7 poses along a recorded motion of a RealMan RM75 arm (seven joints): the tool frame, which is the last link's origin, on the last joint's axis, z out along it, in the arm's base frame.
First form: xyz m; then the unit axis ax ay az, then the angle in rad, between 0 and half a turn.
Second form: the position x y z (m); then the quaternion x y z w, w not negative. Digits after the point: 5 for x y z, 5 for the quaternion.
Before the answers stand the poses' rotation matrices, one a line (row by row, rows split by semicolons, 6 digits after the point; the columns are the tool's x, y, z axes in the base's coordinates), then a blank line. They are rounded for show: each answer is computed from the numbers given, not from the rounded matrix.
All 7 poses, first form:
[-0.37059, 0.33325, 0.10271, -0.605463, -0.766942, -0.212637, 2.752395]
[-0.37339, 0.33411, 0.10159, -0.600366, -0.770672, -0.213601, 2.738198]
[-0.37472, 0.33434, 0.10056, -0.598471, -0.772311, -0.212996, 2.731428]
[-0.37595, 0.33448, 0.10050, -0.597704, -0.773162, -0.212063, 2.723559]
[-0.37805, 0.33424, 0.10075, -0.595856, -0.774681, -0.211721, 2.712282]
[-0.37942, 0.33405, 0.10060, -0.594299, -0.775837, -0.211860, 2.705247]
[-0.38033, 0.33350, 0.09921, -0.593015, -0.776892, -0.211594, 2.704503]
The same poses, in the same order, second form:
-0.219458 0.974667 -0.043154; 0.813298 0.207197 0.543705; 0.538873 0.084224 -0.838166
-0.227786 0.972080 -0.056337; 0.804385 0.220464 0.551689; 0.548706 0.080350 -0.832145
-0.230428 0.971009 -0.063596; 0.801140 0.226401 0.554001; 0.552338 0.076708 -0.830083
-0.230152 0.970540 -0.071289; 0.798360 0.230194 0.556446; 0.556463 0.071153 -0.827820
-0.231384 0.969435 -0.081594; 0.793180 0.236547 0.561170; 0.563318 0.065127 -0.823669
-0.233012 0.968496 -0.087873; 0.789419 0.241146 0.564506; 0.567912 0.062168 -0.820738
-0.235715 0.967674 -0.089702; 0.788536 0.244393 0.564343; 0.568022 0.062291 -0.820653

[-0.37059, 0.33325, 0.10271, -0.59404, -0.75247, -0.20862, 0.19337]
[-0.37339, 0.33411, 0.10159, -0.58820, -0.75505, -0.20927, 0.20033]
[-0.37472, 0.33434, 0.10056, -0.58593, -0.75613, -0.20853, 0.20365]
[-0.37595, 0.33448, 0.10050, -0.58470, -0.75633, -0.20745, 0.20750]
[-0.37805, 0.33424, 0.10075, -0.58218, -0.75690, -0.20686, 0.21301]
[-0.37942, 0.33405, 0.10060, -0.58021, -0.75745, -0.20684, 0.21645]
[-0.38033, 0.33350, 0.09921, -0.57891, -0.75841, -0.20656, 0.21681]

